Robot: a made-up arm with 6 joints.
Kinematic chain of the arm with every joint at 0, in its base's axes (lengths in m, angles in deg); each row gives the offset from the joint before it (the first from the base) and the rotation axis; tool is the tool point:
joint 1: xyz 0 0 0.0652 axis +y
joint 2: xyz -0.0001 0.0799 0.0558 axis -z
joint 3: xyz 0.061 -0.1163 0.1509 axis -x
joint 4: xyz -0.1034 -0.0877 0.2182 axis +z
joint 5: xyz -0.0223 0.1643 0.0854 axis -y
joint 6: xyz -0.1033 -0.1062 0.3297 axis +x
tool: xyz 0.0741 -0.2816 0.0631
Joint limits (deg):
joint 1: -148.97..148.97
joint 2: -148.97..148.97
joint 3: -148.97..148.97
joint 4: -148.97..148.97
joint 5: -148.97..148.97
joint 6: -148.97..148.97
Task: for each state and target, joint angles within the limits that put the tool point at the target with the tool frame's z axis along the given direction. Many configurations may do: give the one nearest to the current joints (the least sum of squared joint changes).
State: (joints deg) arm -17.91 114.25 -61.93 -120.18 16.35 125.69
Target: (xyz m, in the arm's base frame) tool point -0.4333 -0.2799 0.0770 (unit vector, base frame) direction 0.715 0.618 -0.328
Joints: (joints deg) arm -27.20 68.89 -105.09 -81.15 55.01 148.97
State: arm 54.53 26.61 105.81 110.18 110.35 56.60
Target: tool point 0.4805 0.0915 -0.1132 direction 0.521 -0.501 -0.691
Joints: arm 84.68 25.30 81.41 107.52 95.51 44.22
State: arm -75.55 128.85 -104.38 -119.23 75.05 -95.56
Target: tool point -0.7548 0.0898 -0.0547 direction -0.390 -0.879 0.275
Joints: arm -77.63 83.93 -94.04 -92.59 104.46 -60.81
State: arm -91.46 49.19 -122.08 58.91 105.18 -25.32
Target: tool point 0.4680 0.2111 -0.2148 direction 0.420 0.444 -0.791
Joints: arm -94.53 27.76 -134.78 34.47 75.12 -18.32
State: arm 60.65 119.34 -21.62 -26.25 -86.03 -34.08
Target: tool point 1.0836 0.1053 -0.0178 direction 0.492 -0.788 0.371
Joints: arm 99.57 141.44 28.17 -55.56 -36.60 -48.47
